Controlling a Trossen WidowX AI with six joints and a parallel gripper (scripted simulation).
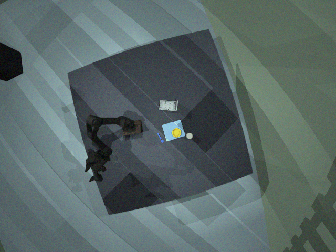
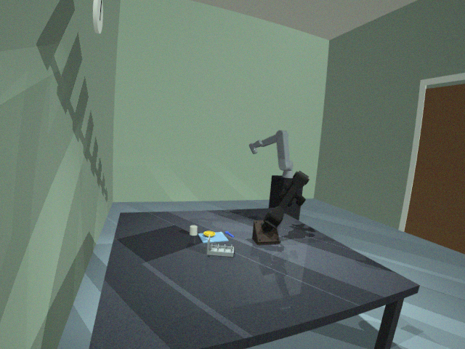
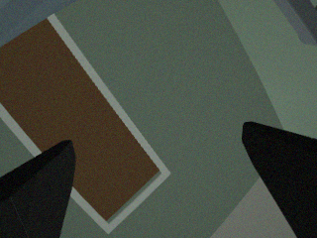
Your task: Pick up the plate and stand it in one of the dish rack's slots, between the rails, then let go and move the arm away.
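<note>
My gripper tip is 690 mm short of the yellow plate, 210 mm above it and 110 mm to the right of it. Also, from my gripper tip: blue spoon: 560 mm ahead, 220 mm below, 100 mm to the left; mat: 670 mm ahead, 220 mm below, 130 mm to the left; dish rack: 690 mm ahead, 330 mm to the left, 200 mm below.
</note>
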